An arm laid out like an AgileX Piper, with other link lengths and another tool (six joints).
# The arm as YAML. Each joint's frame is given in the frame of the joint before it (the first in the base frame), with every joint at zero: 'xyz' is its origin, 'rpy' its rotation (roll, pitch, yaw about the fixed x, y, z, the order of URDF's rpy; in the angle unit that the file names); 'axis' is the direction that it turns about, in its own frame. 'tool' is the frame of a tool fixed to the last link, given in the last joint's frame.
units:
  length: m
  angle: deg
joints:
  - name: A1
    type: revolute
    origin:
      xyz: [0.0, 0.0, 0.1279]
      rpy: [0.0, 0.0, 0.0]
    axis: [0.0, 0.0, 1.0]
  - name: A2
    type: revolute
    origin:
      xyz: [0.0, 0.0, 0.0]
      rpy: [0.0, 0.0, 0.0]
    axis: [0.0, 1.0, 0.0]
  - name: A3
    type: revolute
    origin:
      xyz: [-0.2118, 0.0, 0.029]
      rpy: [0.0, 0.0, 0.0]
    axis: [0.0, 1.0, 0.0]
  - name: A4
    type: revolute
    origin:
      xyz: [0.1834, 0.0, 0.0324]
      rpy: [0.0, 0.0, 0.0]
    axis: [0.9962, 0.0, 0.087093]
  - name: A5
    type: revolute
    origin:
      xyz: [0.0, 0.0, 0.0]
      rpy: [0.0, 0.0, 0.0]
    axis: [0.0, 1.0, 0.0]
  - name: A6
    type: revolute
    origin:
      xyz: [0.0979, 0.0, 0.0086]
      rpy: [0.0, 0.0, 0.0]
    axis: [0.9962, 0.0, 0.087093]
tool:
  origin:
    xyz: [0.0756, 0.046, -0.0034]
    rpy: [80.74, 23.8, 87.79]
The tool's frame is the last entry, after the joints.
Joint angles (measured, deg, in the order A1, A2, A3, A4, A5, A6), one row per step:
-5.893 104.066 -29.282 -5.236 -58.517 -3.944
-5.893 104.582 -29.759 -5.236 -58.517 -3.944
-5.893 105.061 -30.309 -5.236 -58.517 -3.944
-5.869 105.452 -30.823 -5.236 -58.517 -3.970
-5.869 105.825 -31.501 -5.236 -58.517 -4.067
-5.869 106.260 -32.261 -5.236 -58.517 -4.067
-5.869 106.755 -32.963 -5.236 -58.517 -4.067
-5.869 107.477 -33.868 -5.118 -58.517 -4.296
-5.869 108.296 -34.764 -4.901 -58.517 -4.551
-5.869 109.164 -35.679 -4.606 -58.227 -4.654
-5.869 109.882 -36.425 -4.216 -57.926 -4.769
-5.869 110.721 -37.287 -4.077 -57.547 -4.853
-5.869 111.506 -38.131 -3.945 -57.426 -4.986
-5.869 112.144 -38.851 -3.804 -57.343 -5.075
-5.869 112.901 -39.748 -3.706 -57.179 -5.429
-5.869 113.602 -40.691 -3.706 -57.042 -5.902
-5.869 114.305 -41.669 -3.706 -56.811 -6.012
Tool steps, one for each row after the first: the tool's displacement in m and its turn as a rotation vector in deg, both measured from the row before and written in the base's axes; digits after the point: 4 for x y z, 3 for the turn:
0.0016 -0.0002 -0.0009 0.004 0.039 0.000
0.0019 -0.0002 -0.0004 -0.007 -0.071 0.000
0.0018 -0.0001 -0.0001 -0.038 -0.122 0.029
0.0024 -0.0003 0.0007 -0.126 -0.301 0.019
0.0027 -0.0003 0.0007 -0.033 -0.323 0.000
0.0024 -0.0003 0.0001 -0.021 -0.206 0.000
0.0032 -0.0007 -0.0005 -0.201 -0.181 -0.069
0.0031 -0.0009 -0.0011 -0.180 -0.078 -0.157
0.0030 -0.0011 -0.0021 0.009 0.235 -0.265
0.0025 -0.0013 -0.0019 0.036 0.262 -0.350
0.0026 -0.0007 -0.0025 -0.021 0.354 -0.124
0.0027 -0.0006 -0.0016 -0.084 0.063 -0.101
0.0024 -0.0006 -0.0011 -0.041 0.000 -0.116
0.0028 -0.0006 -0.0015 -0.318 0.037 -0.027
0.0029 -0.0005 -0.0011 -0.483 -0.082 0.087
0.0030 -0.0004 -0.0009 -0.126 -0.038 0.015

